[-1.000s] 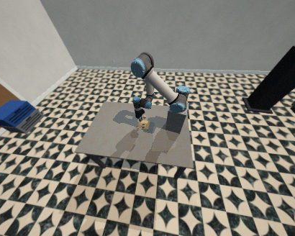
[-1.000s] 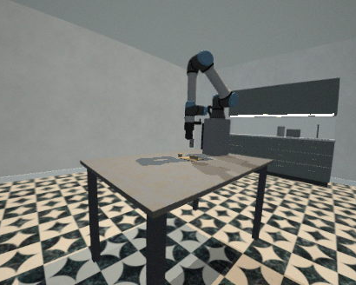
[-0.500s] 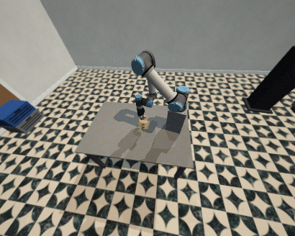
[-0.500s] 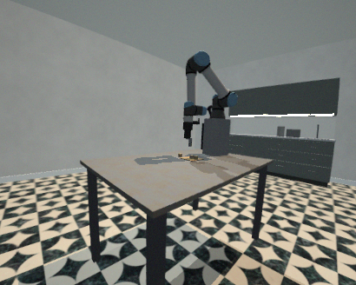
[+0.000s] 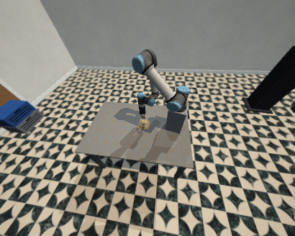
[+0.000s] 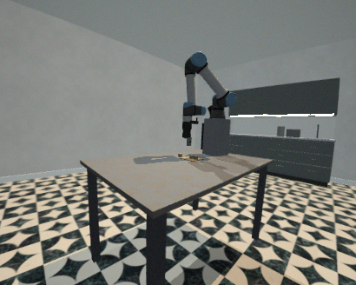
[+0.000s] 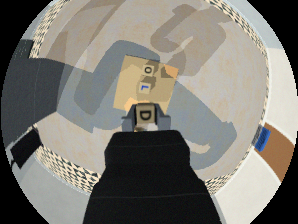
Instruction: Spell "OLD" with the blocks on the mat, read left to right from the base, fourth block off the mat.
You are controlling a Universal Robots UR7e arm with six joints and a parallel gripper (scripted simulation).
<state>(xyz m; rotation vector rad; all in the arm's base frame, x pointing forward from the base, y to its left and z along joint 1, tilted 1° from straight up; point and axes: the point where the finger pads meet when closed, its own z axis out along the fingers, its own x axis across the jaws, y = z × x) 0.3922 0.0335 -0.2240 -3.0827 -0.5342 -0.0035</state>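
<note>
The tan mat is 120 mm below my hand, 30 mm to the left of it and 10 mm behind it.
</note>
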